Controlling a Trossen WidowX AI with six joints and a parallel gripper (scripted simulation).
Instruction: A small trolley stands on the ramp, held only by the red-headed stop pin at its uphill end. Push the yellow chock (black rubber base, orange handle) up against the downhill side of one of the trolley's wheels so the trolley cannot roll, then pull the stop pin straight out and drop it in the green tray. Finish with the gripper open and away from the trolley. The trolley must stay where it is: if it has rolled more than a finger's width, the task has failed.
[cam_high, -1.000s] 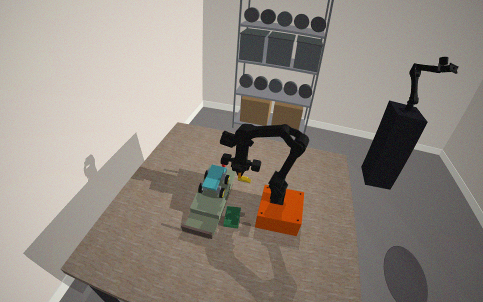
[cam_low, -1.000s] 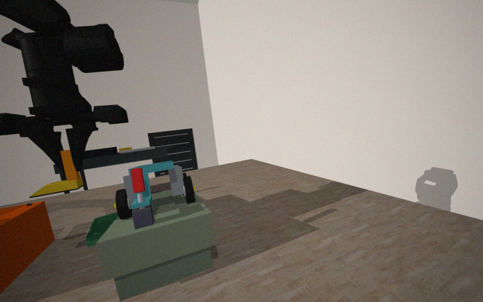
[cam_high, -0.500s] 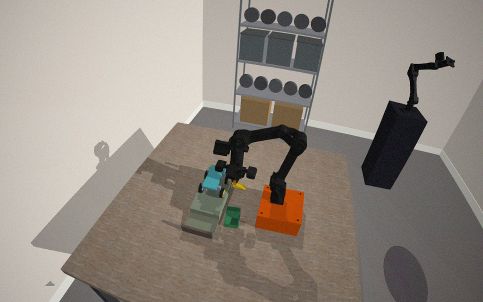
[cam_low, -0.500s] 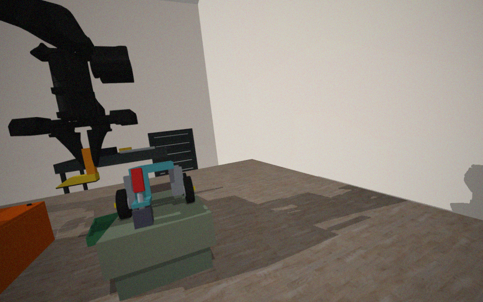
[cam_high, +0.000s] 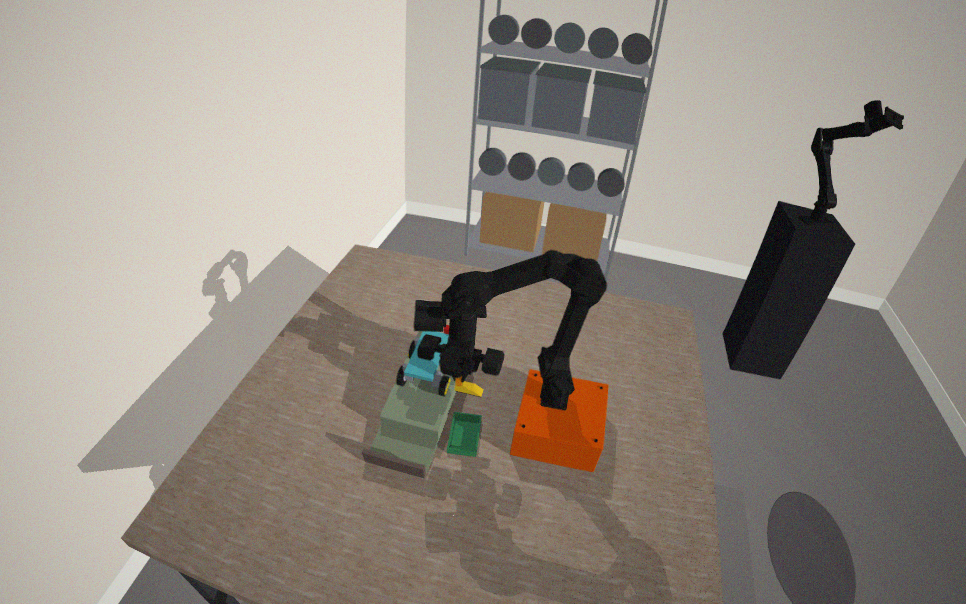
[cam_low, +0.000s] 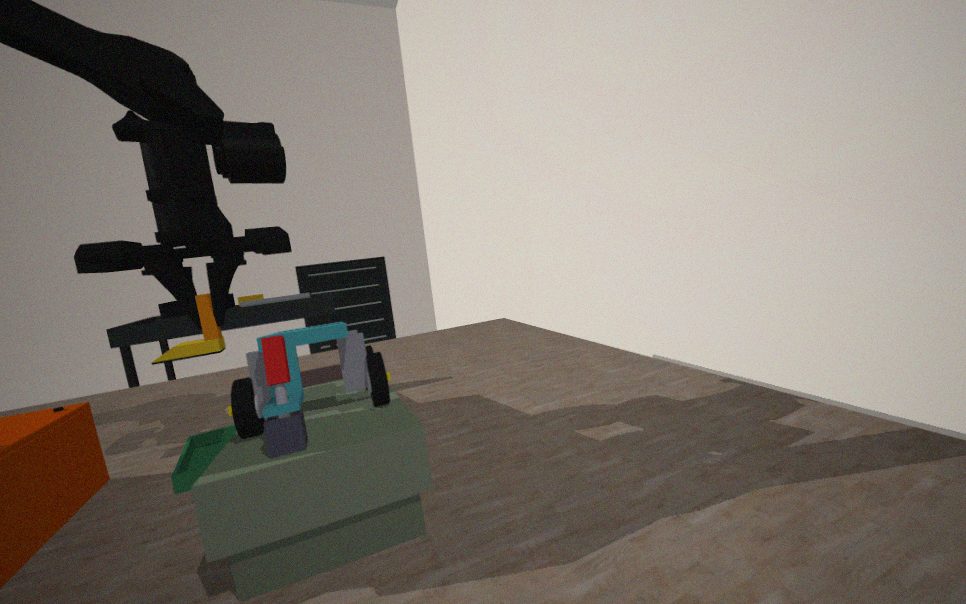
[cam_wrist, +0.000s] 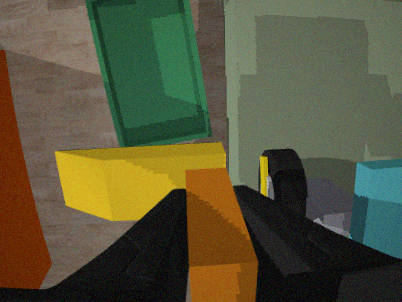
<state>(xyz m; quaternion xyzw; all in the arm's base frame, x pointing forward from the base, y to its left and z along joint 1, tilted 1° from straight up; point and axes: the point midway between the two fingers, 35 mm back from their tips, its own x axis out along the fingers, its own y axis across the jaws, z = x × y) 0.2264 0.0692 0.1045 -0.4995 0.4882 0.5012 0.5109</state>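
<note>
Now: gripper tip 2 cm past the yellow chock and 1 cm above it. Round my gripper tip: red-headed stop pin 18 cm to the right, 8 cm ahead, 4 cm below; ramp block 12 cm below, 10 cm ahead, 8 cm to the right; blue trolley 10 cm ahead, 8 cm to the right, 5 cm below.
</note>
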